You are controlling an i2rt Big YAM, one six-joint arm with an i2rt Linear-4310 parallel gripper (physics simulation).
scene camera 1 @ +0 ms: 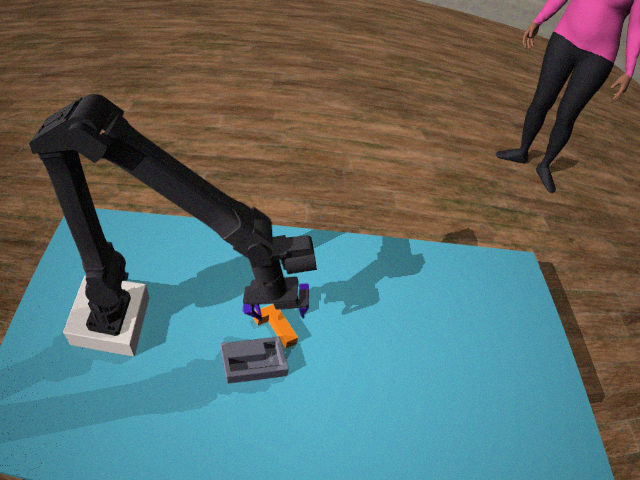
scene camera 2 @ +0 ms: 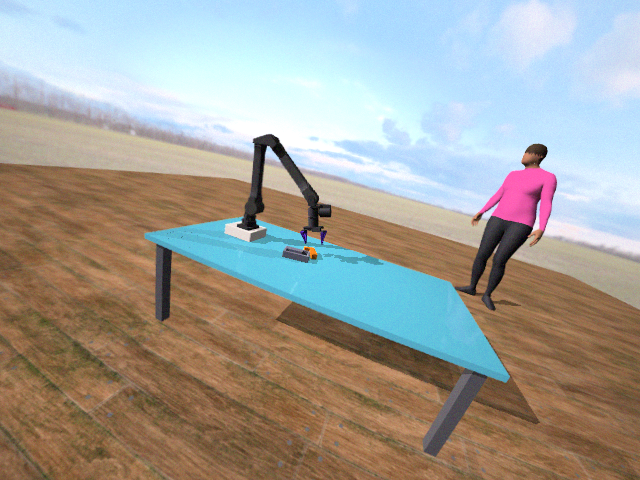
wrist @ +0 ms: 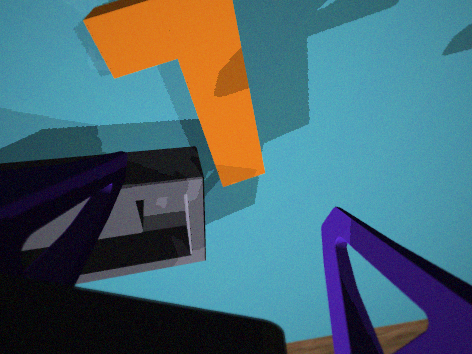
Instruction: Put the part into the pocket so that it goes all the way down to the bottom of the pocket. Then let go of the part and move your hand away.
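Places are measured from the arm's base along level axes (x back, y right, z up), in centimetres.
Pixels of known places: gripper, between the fingertips: [scene camera 1: 282, 317] [scene camera 2: 313, 244] [wrist: 233, 192]; arm's base, origin of its link: [scene camera 1: 109, 312] [scene camera 2: 248, 227].
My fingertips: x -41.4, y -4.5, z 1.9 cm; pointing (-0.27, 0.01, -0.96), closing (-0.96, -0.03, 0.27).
Observation:
Ahead of a thing's pixels: the offset from my fingertips to its top centre. Level surfaces: height alone.
The orange L-shaped part @(dy -1.1, dx +1.3, dz -4.6 cm) [scene camera 1: 283, 330] [scene camera 2: 312, 253] [wrist: 215, 100] lies on the table outside the pocket. The end of its long leg is close to the back right corner of the grey block @(dy +8.7, dx +5.5, dz -4.0 cm) [scene camera 1: 258, 375] [scene camera 2: 295, 256] [wrist: 198, 225], with a narrow gap between them in the wrist view. The block's L-shaped pocket faces up and holds no part. My gripper [scene camera 1: 280, 316] [scene camera 2: 313, 243] [wrist: 233, 192] is open and empty, its purple fingers wide apart above the table. In the wrist view the left finger covers part of the block, and the part's top edge is cut off.
The blue table @(dz -7.6 cm) [scene camera 1: 439, 361] [scene camera 2: 392, 299] carries the arm's white base block [scene camera 1: 100, 345] [scene camera 2: 242, 233], left of the grey block. The table's far edge runs behind the gripper. A person in a pink top [scene camera 1: 589, 31] [scene camera 2: 524, 196] stands on the floor beyond the table.

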